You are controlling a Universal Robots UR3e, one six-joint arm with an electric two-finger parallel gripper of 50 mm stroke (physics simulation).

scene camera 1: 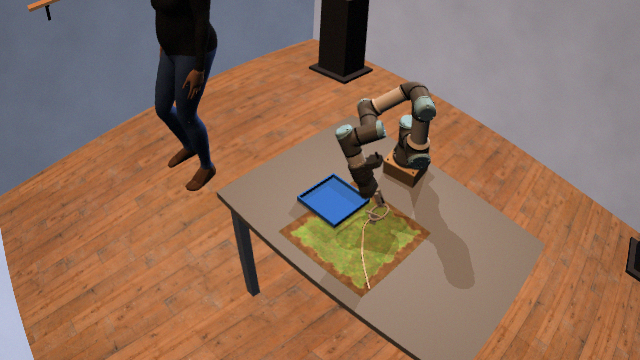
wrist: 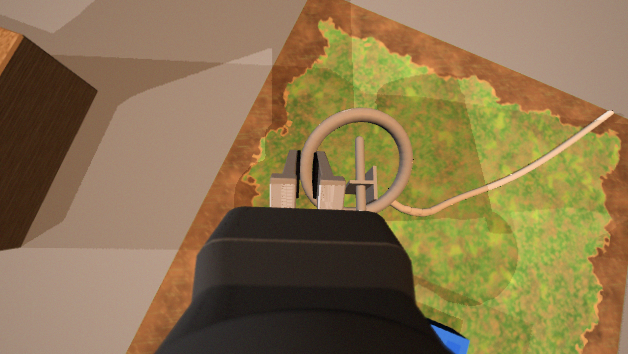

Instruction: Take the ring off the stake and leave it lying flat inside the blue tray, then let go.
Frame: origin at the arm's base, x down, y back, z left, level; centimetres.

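Seen in the pictures: gripper, fingertip midpoint: (scene camera 1: 381,205) (wrist: 306,165).
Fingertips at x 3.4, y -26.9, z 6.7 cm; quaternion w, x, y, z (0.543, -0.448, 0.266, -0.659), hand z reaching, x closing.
Observation:
Pixels of each thing's middle, then the offset from my fingertips to it. "*": a spot on its surface instead. Level surfaces: height alone.
- beige ring, surface spot: (wrist: 405,160) * dz +2.7, dx -0.5, dy -6.6 cm
- thin beige stake, body centre: (wrist: 354,190) dz +0.2, dx +3.9, dy -4.5 cm
- blue tray, body centre: (scene camera 1: 333,199) dz -17.2, dx +4.1, dy -6.6 cm
- pale cord, surface spot: (wrist: 540,161) * dz +9.7, dx +4.5, dy -21.7 cm
- brown mat, its level: dx +5.1 cm
- table, its level: dx +5.2 cm
My gripper (scene camera 1: 379,200) (wrist: 306,165) is shut on the ring. In the wrist view its two fingers pinch the left side of the rim. The beige ring (scene camera 1: 388,211) (wrist: 405,160) is held over the mat, to the side of the tray. In the wrist view the thin beige stake (wrist: 360,162), with small grey plates at it, shows within the ring's opening. The ring's height along the stake cannot be told, and my gripper's body hides their lower parts. The blue tray (scene camera 1: 332,200) (wrist: 454,343) lies beside the mat; in the wrist view one corner of it shows.
A pale cord (scene camera 1: 362,245) (wrist: 540,161) runs from near the ring across the green and brown mat (scene camera 1: 320,245) (wrist: 550,225) to its edge. The arm's wooden base block (scene camera 1: 402,172) (wrist: 45,140) stands behind. A person (scene camera 1: 182,80) stands beyond the table (scene camera 1: 415,310).

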